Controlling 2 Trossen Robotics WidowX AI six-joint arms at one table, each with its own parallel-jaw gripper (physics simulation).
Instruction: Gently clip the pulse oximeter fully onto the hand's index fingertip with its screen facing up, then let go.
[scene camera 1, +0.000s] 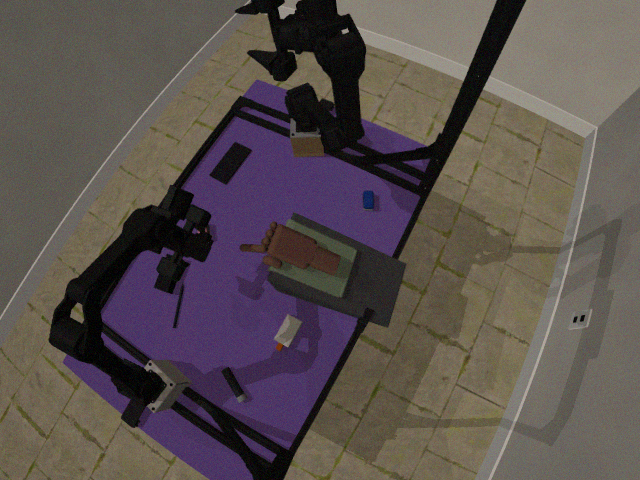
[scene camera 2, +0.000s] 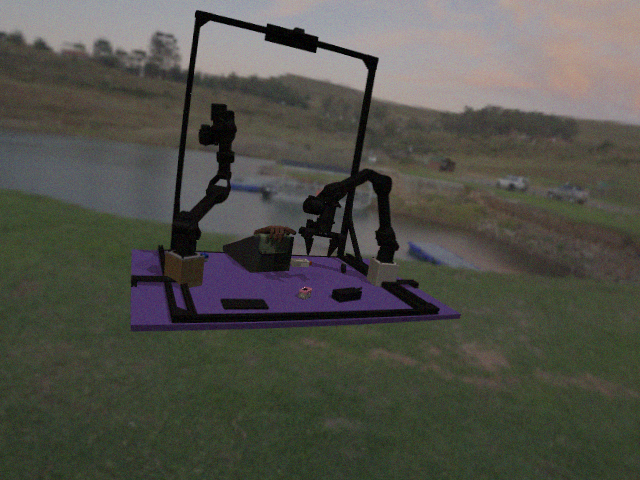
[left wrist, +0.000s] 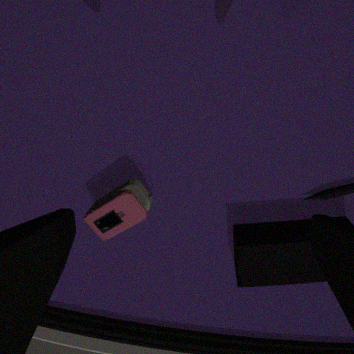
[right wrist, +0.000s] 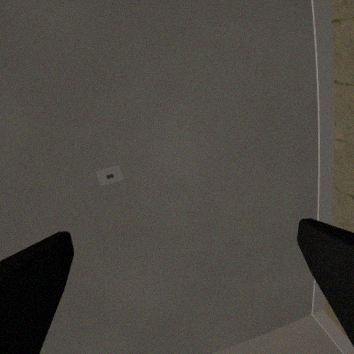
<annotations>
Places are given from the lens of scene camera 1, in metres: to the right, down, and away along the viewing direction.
my left gripper (scene camera 1: 196, 248): -0.33, 0.02, 0.89
my right gripper (scene camera 1: 242, 32): -0.16, -0.42, 0.63
</annotations>
